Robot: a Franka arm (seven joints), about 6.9 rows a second.
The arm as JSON. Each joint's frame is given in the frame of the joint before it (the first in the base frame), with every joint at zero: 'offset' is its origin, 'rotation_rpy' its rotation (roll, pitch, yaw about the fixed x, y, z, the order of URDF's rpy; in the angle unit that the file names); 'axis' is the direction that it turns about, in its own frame. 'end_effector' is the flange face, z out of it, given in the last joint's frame.
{
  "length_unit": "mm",
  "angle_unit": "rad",
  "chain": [
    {
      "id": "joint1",
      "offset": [
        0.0,
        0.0,
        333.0
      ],
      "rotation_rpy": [
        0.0,
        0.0,
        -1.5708
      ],
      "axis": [
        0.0,
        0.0,
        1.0
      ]
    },
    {
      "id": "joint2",
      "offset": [
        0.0,
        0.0,
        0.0
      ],
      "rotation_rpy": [
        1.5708,
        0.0,
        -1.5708
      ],
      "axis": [
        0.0,
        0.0,
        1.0
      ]
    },
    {
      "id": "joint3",
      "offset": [
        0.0,
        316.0,
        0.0
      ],
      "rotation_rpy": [
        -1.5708,
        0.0,
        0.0
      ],
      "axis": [
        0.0,
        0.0,
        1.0
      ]
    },
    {
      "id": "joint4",
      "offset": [
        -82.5,
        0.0,
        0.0
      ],
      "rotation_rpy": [
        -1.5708,
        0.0,
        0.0
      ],
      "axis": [
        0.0,
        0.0,
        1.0
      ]
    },
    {
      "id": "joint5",
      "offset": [
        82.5,
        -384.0,
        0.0
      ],
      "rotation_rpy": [
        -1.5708,
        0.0,
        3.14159
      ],
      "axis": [
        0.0,
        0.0,
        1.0
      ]
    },
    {
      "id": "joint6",
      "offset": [
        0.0,
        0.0,
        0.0
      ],
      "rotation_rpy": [
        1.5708,
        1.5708,
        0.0
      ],
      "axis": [
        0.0,
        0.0,
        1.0
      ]
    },
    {
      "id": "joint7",
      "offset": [
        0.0,
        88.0,
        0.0
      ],
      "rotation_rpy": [
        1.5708,
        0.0,
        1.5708
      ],
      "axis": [
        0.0,
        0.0,
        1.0
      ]
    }
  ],
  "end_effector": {
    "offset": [
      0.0,
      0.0,
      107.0
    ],
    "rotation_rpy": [
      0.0,
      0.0,
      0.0
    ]
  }
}
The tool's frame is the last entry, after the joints.
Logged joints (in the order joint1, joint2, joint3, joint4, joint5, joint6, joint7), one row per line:
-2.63, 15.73, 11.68, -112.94, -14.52, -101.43, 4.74
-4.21, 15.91, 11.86, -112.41, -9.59, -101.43, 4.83
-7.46, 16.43, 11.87, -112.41, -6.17, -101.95, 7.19
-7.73, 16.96, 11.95, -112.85, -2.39, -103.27, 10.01
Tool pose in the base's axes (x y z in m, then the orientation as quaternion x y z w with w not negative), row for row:
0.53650, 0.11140, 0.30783, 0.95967, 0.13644, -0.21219, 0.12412
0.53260, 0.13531, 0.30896, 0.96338, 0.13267, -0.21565, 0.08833
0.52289, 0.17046, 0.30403, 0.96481, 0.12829, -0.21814, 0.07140
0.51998, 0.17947, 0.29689, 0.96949, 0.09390, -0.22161, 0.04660
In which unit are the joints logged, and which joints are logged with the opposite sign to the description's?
The joints are logged in degrees. Opposite sign: joint1, joint6.
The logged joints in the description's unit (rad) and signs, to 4 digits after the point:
0.0459, 0.2745, 0.2039, -1.9712, -0.2534, 1.7703, 0.0827
0.0735, 0.2777, 0.2070, -1.9619, -0.1674, 1.7703, 0.0843
0.1302, 0.2868, 0.2072, -1.9619, -0.1077, 1.7794, 0.1255
0.1349, 0.2960, 0.2086, -1.9696, -0.0417, 1.8024, 0.1747

